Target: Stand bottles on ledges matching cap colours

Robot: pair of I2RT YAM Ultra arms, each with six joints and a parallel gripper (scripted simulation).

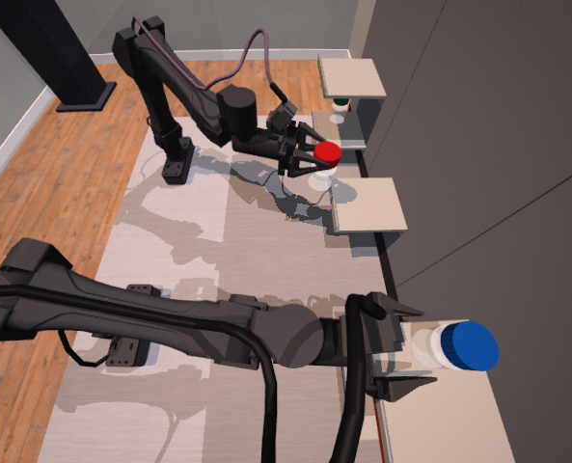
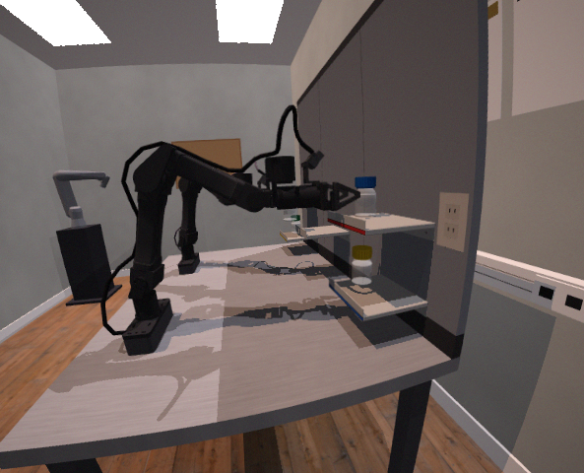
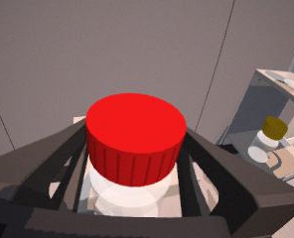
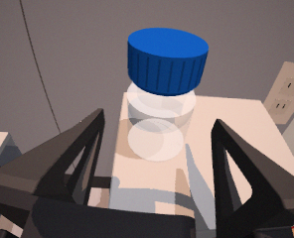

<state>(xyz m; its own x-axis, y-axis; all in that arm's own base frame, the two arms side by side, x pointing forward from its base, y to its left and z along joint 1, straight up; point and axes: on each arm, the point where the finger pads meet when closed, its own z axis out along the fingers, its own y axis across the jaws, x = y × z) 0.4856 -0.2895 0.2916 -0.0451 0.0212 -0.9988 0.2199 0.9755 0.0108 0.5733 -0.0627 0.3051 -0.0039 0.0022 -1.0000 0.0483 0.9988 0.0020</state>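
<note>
Right now the blue-capped bottle is 4 cm ahead of my right hand and 1 cm below it. Round my right hand: grey wall panel: 13 cm ahead, 35 cm to the left, 10 cm above; red-capped bottle: 9 cm behind, 36 cm to the left, 6 cm below; yellow-capped bottle: 3 cm ahead, 21 cm below.
</note>
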